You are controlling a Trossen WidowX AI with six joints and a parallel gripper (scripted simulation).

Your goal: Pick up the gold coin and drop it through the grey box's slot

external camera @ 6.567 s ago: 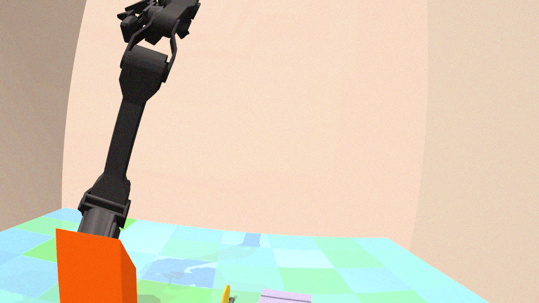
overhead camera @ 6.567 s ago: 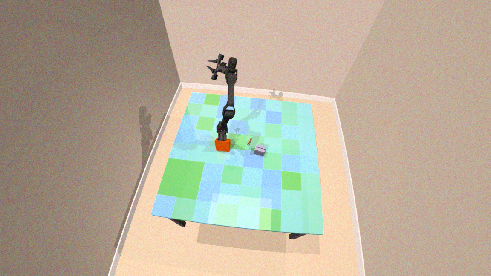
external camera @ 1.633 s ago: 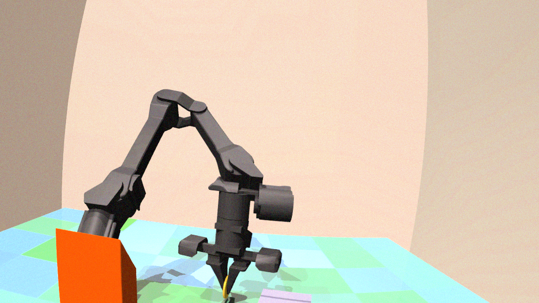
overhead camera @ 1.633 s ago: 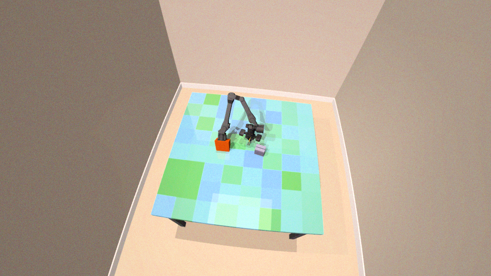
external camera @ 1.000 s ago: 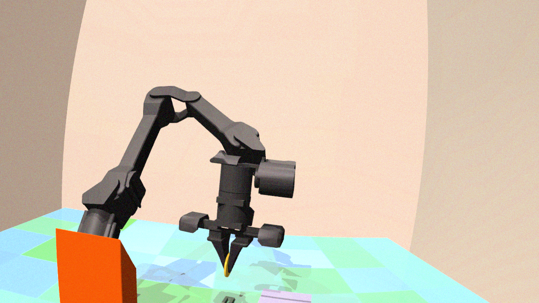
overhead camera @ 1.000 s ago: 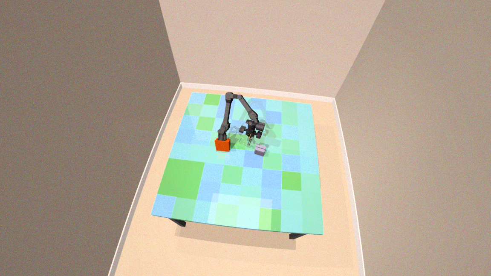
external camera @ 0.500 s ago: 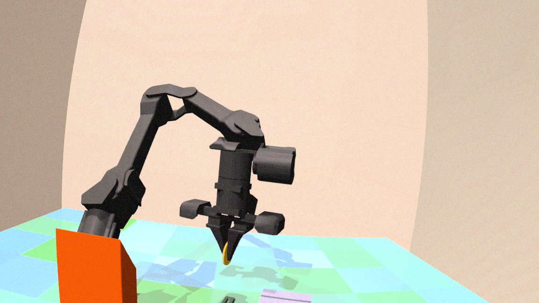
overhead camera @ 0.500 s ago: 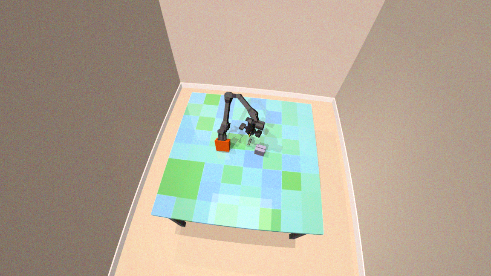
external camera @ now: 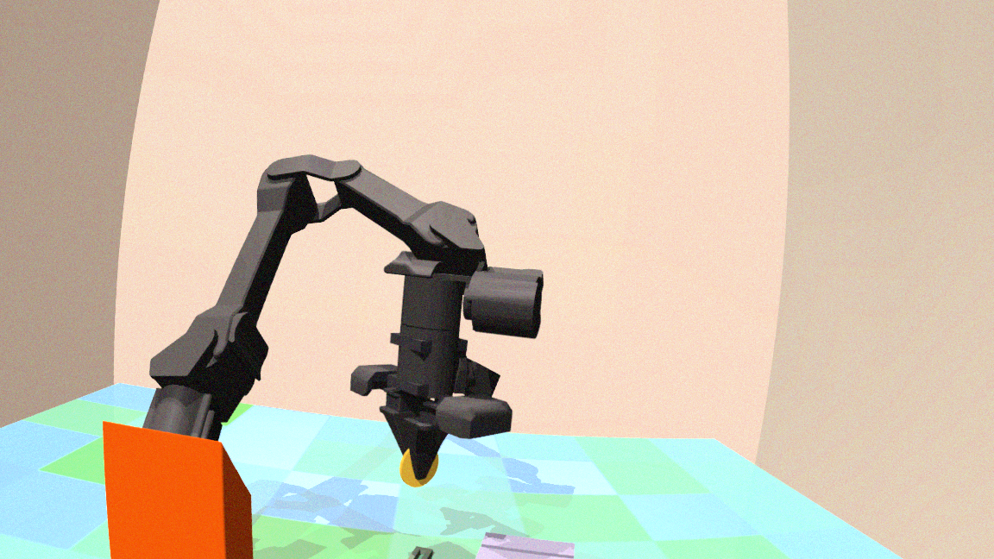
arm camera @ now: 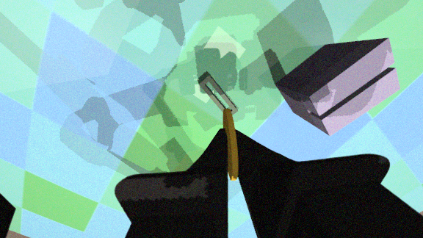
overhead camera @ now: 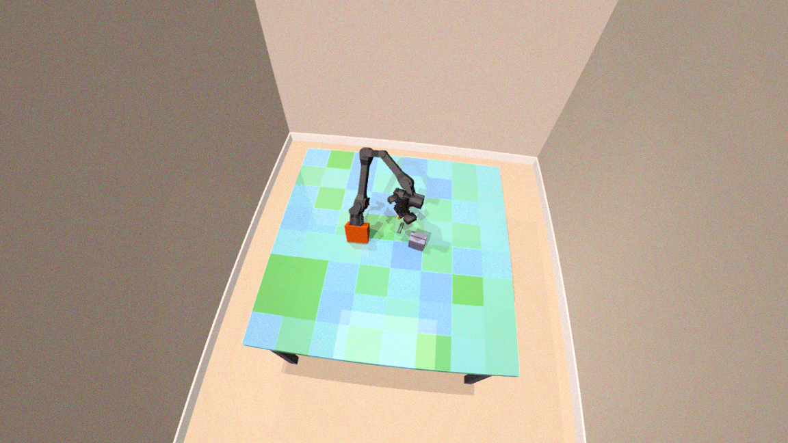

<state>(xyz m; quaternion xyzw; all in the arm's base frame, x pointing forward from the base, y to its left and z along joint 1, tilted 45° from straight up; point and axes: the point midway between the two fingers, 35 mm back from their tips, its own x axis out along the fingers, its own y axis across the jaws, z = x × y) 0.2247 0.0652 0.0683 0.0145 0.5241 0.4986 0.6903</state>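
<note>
Now: the gold coin 10 mm above my gripper tip.
</note>
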